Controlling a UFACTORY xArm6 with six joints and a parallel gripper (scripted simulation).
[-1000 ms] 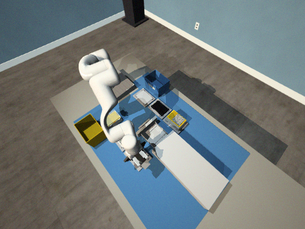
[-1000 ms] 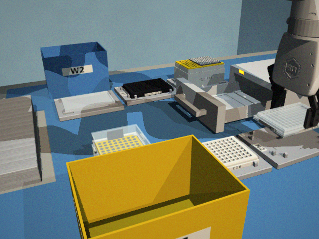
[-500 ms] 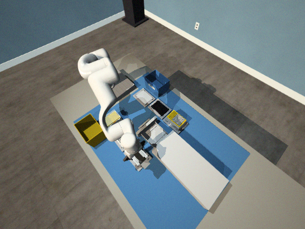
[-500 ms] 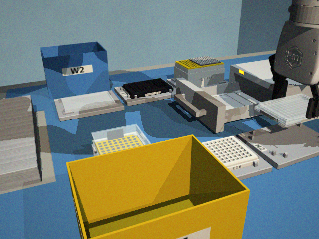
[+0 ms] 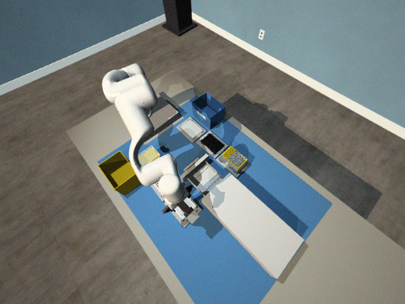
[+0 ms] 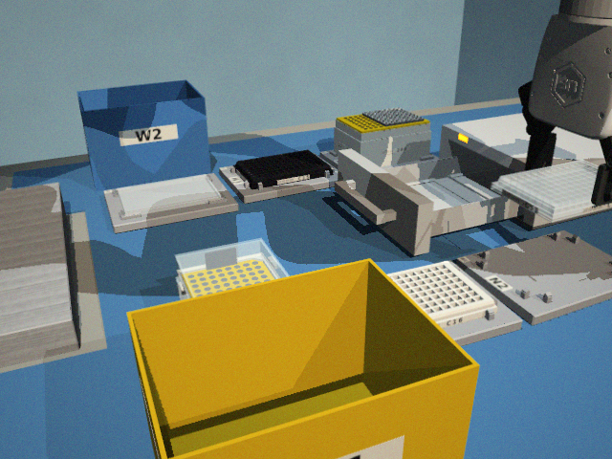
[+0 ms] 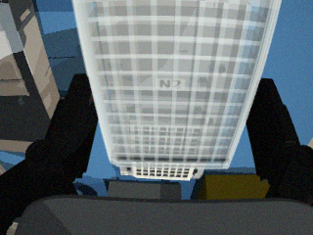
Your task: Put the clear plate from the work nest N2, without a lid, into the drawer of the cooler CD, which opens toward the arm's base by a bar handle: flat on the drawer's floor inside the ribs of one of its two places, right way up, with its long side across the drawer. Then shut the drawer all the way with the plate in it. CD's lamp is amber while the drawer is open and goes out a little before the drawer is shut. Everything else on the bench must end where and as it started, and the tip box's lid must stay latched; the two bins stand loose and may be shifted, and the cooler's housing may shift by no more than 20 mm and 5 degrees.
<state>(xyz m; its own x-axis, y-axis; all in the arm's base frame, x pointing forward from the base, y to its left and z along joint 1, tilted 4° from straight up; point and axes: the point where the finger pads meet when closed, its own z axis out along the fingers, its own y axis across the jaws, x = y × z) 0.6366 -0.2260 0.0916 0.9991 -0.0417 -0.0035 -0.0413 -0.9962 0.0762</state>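
The drawer lies 19 cm to the left of my hand, 9 cm below it and 3 cm ahead of it. From my hand the other things lie so: clear plate: 1 cm below; then nest N2: 11 cm below; then white well plate: 17 cm behind, 10 cm below, 1 cm to the left.
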